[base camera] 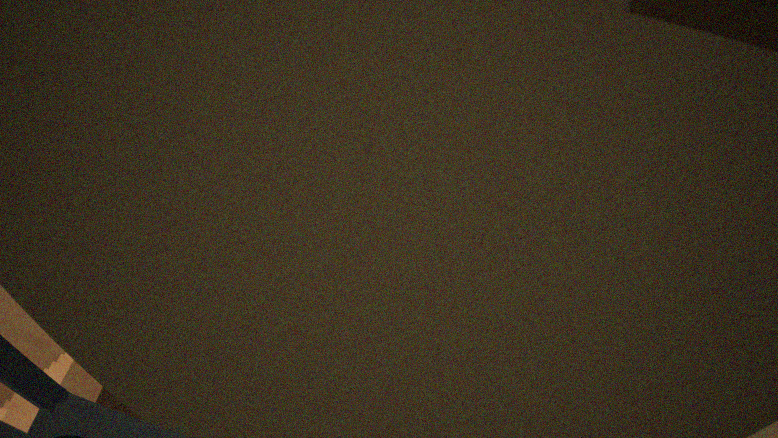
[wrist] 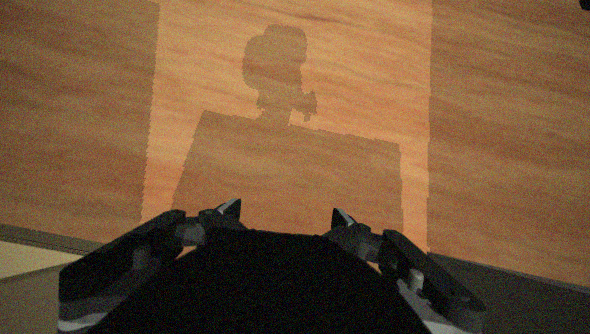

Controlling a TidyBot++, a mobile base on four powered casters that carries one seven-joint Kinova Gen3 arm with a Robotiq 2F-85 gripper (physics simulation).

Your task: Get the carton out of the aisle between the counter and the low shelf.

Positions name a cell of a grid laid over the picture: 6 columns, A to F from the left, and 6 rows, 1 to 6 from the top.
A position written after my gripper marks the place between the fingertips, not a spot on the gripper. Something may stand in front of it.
Labels:
my gripper: wrist C4; not seen in the base camera view (out of frame)
tan carton: base camera B3

